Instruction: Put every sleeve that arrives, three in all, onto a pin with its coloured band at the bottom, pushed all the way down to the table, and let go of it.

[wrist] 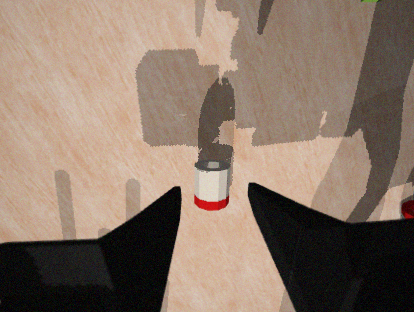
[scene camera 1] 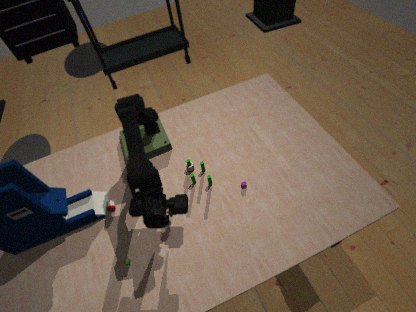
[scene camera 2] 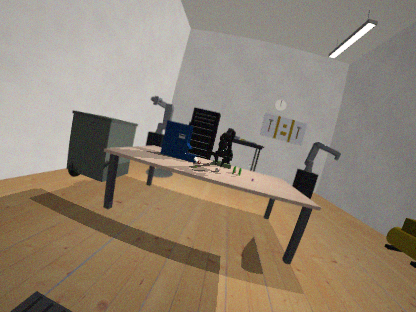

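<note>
A white sleeve with a red band appears to lie on its side on the table; in the wrist view its open end points away and its band faces my wrist. My gripper is open and empty, above the sleeve, with a fingertip to each side of it in the wrist view. Another red-ended sleeve is at the chute's end. A third sleeve is around the back left green pin, band low. Three other green pins are bare.
The blue feeder with its white chute stands left of the arm. A green cube lies toward the front. A purple piece lies right of the pins. The arm stands on a green base.
</note>
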